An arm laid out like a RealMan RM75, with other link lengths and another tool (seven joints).
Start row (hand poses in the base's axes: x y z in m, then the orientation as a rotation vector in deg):
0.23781, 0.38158, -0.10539, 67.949, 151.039, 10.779
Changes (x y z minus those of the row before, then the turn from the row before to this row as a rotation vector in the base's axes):
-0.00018, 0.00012, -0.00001, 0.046, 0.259, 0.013
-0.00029, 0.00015, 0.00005, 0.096, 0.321, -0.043
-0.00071, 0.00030, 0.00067, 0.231, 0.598, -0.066
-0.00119, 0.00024, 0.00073, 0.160, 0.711, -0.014
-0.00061, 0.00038, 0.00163, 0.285, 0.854, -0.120
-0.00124, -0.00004, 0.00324, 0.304, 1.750, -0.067
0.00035, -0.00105, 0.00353, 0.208, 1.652, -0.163
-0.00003, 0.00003, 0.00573, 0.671, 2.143, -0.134
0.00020, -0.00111, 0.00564, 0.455, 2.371, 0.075
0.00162, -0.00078, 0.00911, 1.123, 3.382, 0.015
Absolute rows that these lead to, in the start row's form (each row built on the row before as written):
0.23763, 0.38170, -0.10540, 68.050, 151.280, 10.702
0.23734, 0.38185, -0.10535, 68.265, 151.548, 10.648
0.23663, 0.38215, -0.10468, 68.663, 152.068, 10.619
0.23544, 0.38239, -0.10395, 69.018, 152.702, 10.440
0.23483, 0.38277, -0.10232, 69.609, 153.417, 10.333
0.23359, 0.38273, -0.09908, 70.505, 154.931, 9.751
0.23394, 0.38168, -0.09555, 71.465, 156.271, 9.068
0.23391, 0.38171, -0.08982, 72.716, 158.160, 8.732
0.23411, 0.38060, -0.08418, 73.731, 160.318, 7.959
0.23573, 0.37982, -0.07507, -75.260, -163.143, -7.480

